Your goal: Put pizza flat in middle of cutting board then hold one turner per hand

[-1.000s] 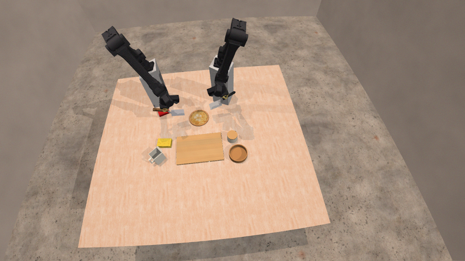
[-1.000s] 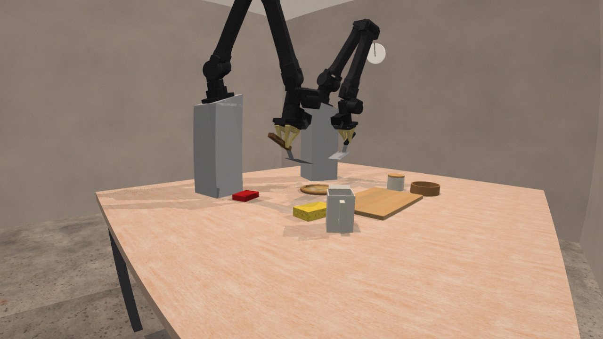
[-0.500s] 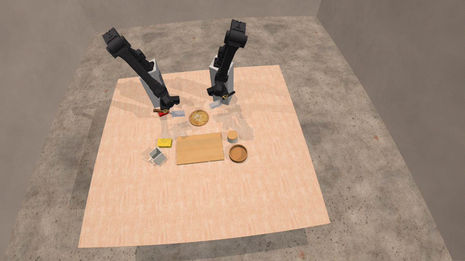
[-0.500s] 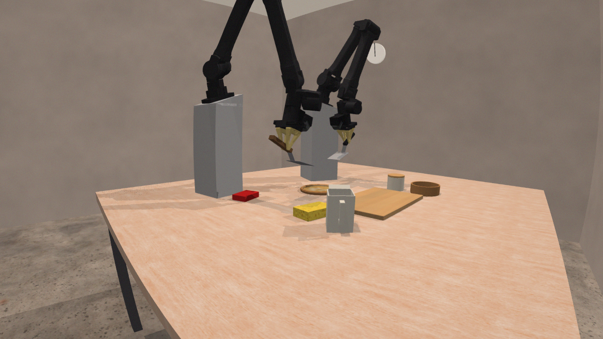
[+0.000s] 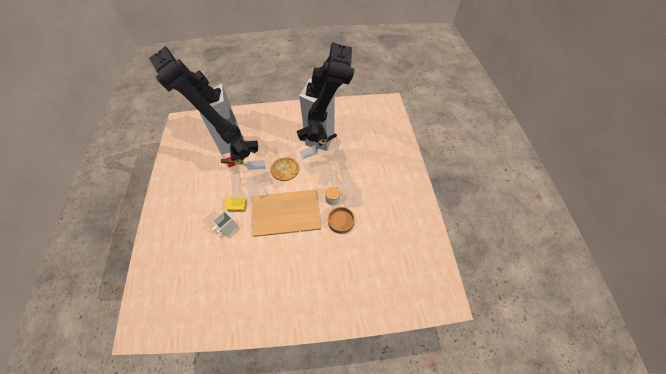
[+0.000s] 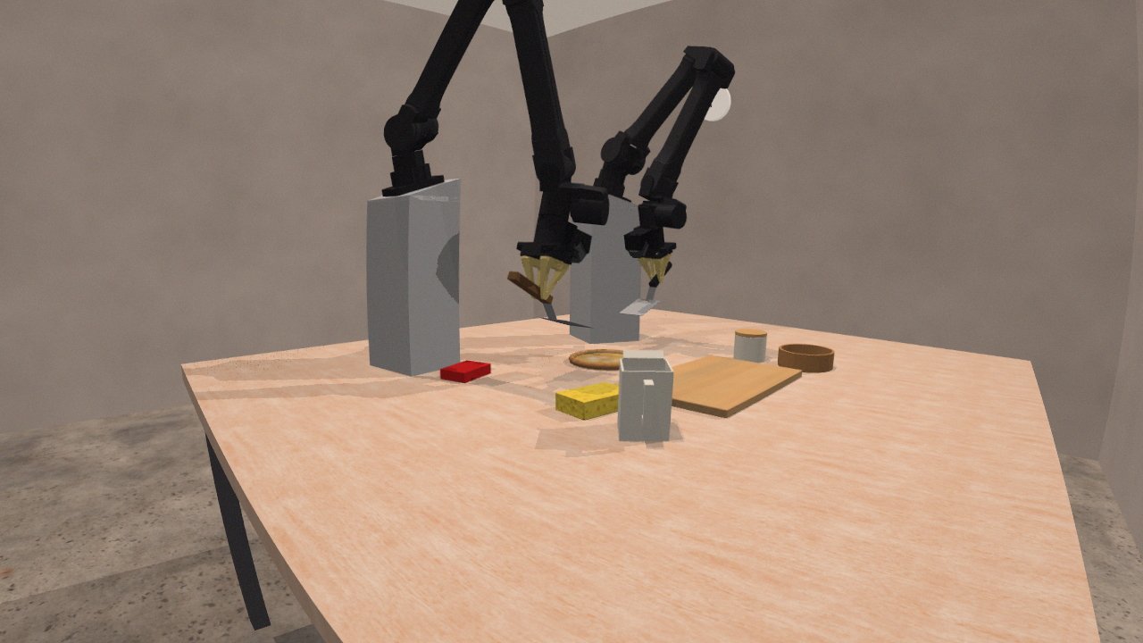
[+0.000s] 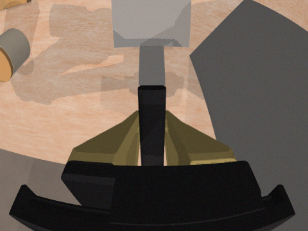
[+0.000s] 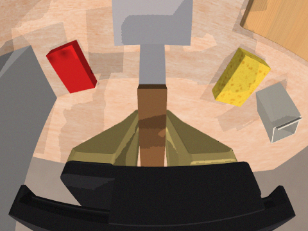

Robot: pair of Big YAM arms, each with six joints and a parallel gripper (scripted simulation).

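The pizza is 60 mm behind my right hand, 240 mm to the left of it and 160 mm below it. From my right hand the other things lie so: grey mug (320 mm ahead, 70 mm to the right, 110 mm below); brown-handled turner (10 mm behind, 30 mm to the left, 20 mm below); cutting board (230 mm ahead, 250 mm to the left, 160 mm below).
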